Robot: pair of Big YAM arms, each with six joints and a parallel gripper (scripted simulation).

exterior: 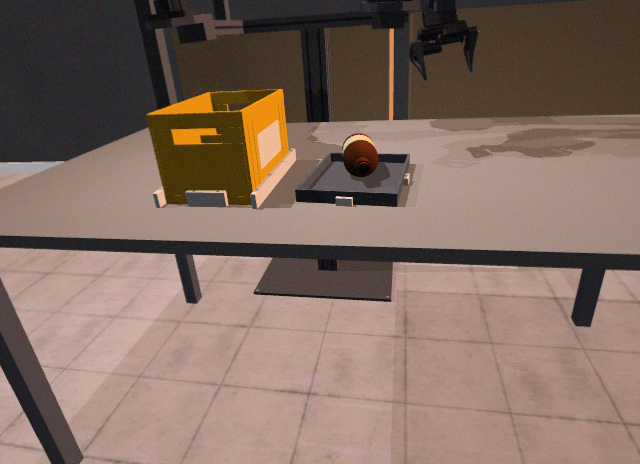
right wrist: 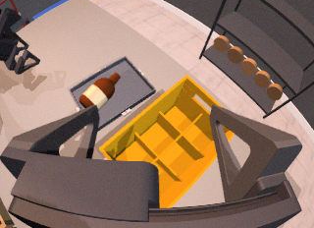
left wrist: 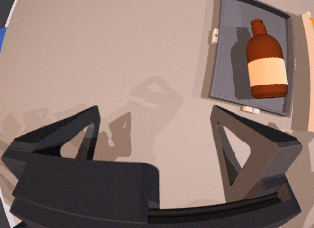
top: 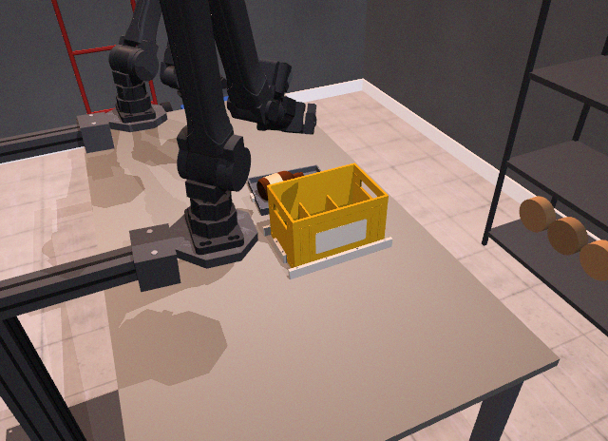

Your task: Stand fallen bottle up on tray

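The dark tray lies 20 cm to the right of my left hand, 18 cm below it and 13 cm ahead of it. Also, from my left hand: yellow crate 47 cm to the right, 11 cm below, 10 cm ahead; brown bottle 19 cm to the right, 15 cm below, 11 cm ahead.
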